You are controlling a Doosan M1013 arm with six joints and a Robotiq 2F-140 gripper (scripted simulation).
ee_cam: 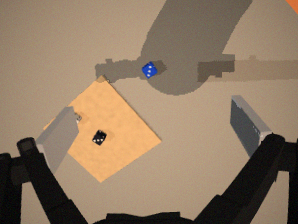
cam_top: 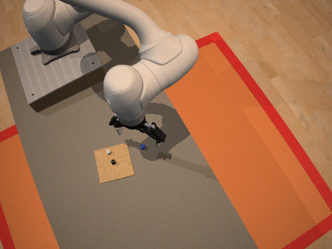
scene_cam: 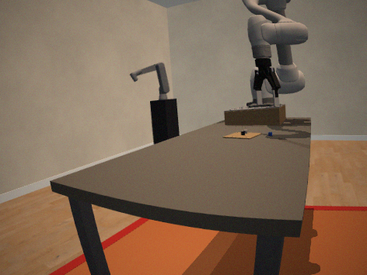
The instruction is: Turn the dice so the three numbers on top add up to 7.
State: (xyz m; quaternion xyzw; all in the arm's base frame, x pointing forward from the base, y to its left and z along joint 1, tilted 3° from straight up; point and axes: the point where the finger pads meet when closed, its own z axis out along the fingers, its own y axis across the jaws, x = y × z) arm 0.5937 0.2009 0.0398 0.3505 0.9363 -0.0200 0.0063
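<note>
Now: hand 140 mm above the blue die and 10 mm past it. From my hand the other things lie so: black die: 140 mm below, 130 mm to the right, 10 mm ahead; then tan mat: 150 mm below, 130 mm to the right, 10 mm ahead; then white die: 140 mm to the right, 140 mm below, 40 mm behind.
</note>
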